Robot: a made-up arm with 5 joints.
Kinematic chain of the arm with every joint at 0, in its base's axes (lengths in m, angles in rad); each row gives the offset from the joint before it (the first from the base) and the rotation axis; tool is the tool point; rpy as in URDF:
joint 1: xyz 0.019 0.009 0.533 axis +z
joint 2: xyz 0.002 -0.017 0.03 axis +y
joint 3: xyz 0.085 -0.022 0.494 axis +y
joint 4: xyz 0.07 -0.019 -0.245 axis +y
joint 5: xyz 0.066 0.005 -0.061 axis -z
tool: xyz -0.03 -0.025 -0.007 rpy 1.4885 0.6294 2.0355
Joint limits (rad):
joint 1: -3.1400..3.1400
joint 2: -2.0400..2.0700
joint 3: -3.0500..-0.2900
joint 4: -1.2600..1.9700
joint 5: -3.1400..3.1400
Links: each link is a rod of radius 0.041 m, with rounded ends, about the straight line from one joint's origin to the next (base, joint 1, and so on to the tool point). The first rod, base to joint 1, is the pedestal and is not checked.
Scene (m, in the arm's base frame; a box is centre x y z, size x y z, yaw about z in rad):
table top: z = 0
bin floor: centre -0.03 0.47 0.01 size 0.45 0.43 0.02 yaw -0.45
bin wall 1: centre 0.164 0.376 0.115 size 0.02 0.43 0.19 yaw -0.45
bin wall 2: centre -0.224 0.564 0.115 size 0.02 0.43 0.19 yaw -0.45
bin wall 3: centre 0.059 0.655 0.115 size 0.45 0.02 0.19 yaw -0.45
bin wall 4: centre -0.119 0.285 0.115 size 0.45 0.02 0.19 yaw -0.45
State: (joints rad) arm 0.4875 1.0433 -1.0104 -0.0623 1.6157
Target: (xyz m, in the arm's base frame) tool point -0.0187 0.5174 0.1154
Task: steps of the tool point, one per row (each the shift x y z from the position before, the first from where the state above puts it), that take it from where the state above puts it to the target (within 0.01 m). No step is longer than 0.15 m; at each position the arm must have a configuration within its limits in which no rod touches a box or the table.
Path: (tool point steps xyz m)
1: -0.0840 0.1084 -0.0191
2: -0.1054 0.0827 -0.0183
3: -0.1196 0.0532 -0.0174
4: -0.1257 0.0220 -0.0166
5: -0.1238 -0.0092 -0.0157
6: -0.0014 0.0125 -0.1111
7: 0.0014 -0.0125 -0.1107

